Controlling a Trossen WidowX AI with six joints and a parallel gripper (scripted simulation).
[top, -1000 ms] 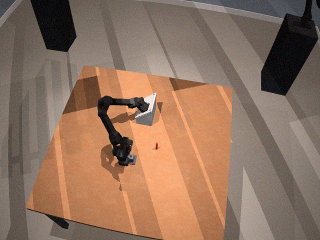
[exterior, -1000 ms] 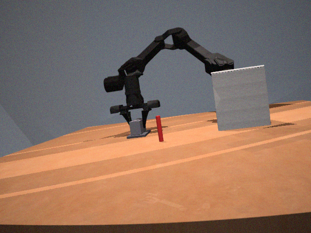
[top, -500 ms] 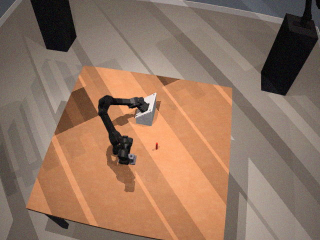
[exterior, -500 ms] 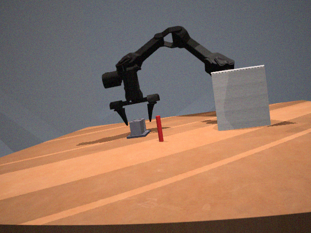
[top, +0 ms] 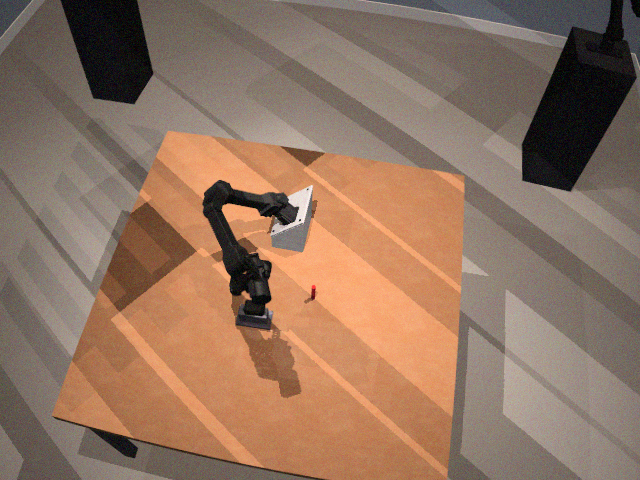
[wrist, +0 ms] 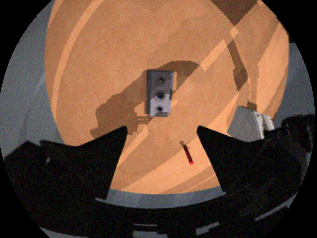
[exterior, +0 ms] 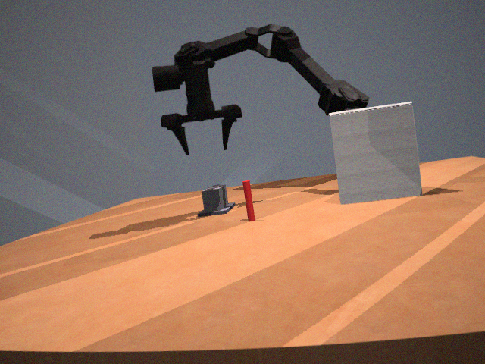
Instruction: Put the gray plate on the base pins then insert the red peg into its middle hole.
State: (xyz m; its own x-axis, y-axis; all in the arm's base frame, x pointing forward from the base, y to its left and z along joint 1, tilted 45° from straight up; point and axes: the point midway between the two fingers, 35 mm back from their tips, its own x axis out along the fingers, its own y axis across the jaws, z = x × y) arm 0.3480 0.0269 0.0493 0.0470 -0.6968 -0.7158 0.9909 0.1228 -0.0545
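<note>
My gripper tip is 150 mm to the right of the red peg, 120 mm past it and 110 mm above it. From my gripper tip the other things lie so: gray plate 100 mm below, 30 mm to the right; dark base 140 mm below, 30 mm to the right.
</note>
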